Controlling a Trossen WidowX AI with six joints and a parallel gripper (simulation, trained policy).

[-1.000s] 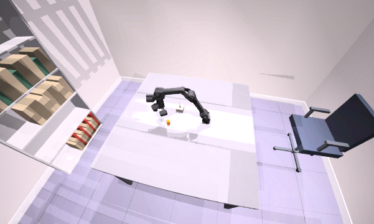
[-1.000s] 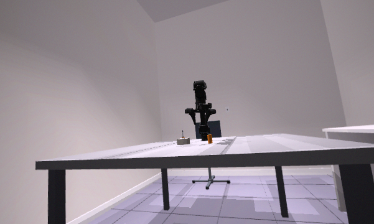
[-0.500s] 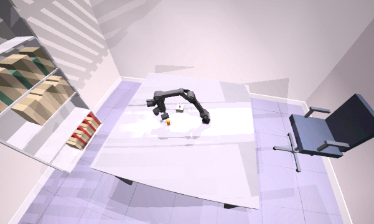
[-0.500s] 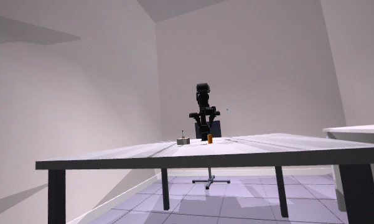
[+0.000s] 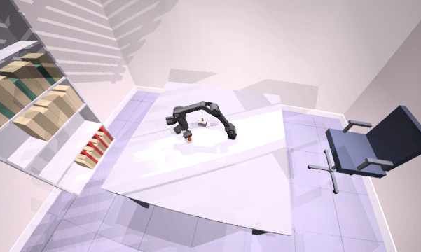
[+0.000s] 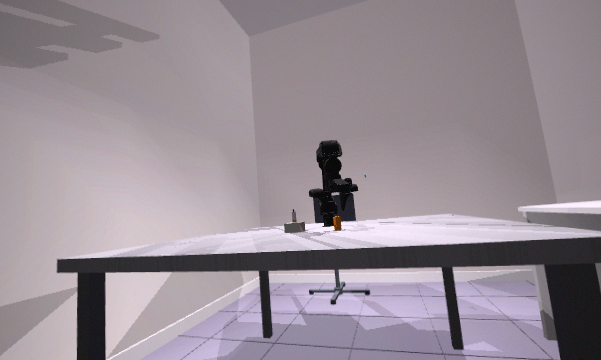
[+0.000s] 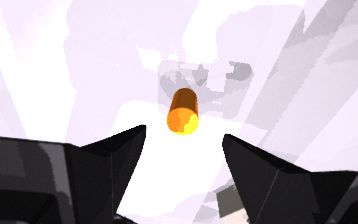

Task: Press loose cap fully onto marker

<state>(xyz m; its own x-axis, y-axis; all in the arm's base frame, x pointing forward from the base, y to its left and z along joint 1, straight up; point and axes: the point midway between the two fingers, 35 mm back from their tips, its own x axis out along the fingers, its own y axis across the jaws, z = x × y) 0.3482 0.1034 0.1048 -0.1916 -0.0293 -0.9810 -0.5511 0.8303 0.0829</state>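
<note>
Now: the orange cap 4 cm below my gripper tip. From my gripper tip the other things lie so: holder block (20 cm to the right, 6 cm behind, 5 cm below).
</note>
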